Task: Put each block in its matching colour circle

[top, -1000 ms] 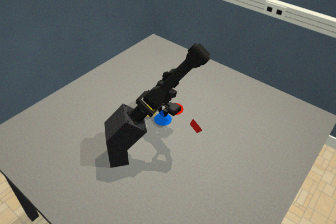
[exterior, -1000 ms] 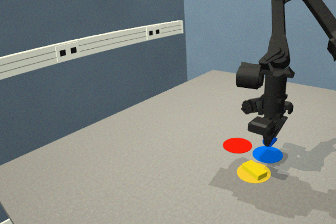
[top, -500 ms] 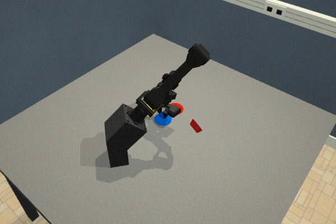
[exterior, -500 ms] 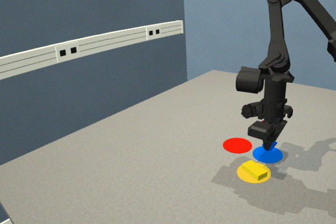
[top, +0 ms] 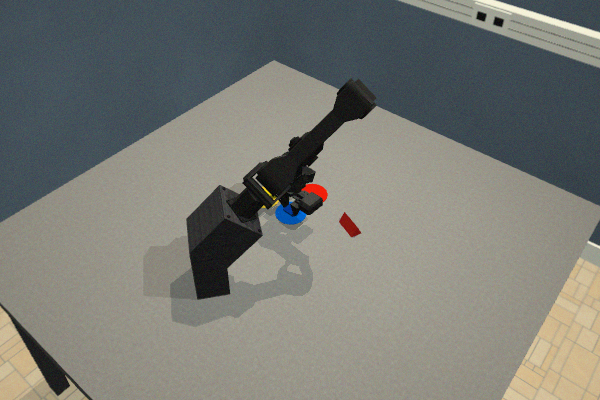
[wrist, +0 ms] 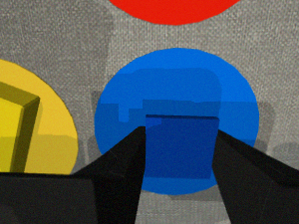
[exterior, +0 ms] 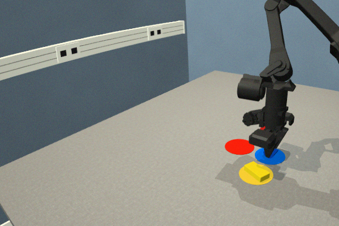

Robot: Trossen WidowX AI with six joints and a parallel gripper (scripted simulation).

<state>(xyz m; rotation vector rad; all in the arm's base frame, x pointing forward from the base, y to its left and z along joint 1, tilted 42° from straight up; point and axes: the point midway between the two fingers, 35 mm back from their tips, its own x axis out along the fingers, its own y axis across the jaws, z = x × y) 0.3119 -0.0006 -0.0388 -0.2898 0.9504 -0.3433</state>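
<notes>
The blue block lies 3 cm below my hand. The rest, counted from my hand: yellow block 10 cm to the left, 3 cm below, 1 cm ahead; then red circle 10 cm ahead, 4 cm below, 1 cm to the right; then blue circle 4 cm below.
</notes>
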